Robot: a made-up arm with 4 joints.
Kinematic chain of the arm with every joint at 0, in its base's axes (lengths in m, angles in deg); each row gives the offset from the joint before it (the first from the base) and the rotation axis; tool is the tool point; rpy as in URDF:
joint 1: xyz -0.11 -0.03 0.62 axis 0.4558 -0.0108 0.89
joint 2: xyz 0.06 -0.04 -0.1 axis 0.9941 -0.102 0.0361
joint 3: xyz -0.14 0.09 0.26 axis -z
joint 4: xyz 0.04 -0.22 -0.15 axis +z
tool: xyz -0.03 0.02 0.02 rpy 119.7 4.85 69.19
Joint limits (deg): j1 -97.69..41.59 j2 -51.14..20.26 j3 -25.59..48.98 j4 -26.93..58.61
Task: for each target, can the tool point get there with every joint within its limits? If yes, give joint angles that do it. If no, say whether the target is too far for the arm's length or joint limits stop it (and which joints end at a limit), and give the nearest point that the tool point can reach.
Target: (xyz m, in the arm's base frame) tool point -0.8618 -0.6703 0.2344
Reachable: no: too far | nearest point -0.3142 -0.2428 0.5792 | short by 0.776 m
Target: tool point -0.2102 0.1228 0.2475
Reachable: no: joint limits stop it (at a limit: joint 1, joint 2, joint 3) | nearest point -0.0713 0.1734 0.5308 | short by 0.320 m
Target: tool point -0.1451 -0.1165 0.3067
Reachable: no: joint limits stop it (at a limit: joint 1, joint 2, joint 4) | nearest point -0.0801 -0.2549 0.5091 | short by 0.254 m
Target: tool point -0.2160 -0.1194 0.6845
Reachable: yes | joints -50.03 9.19 -18.91 -5.78
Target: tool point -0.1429 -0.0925 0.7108
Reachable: yes | joints -27.55 -27.08 -18.05 40.77
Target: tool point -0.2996 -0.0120 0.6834
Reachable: yes | joints -49.81 -2.85 19.13 9.47
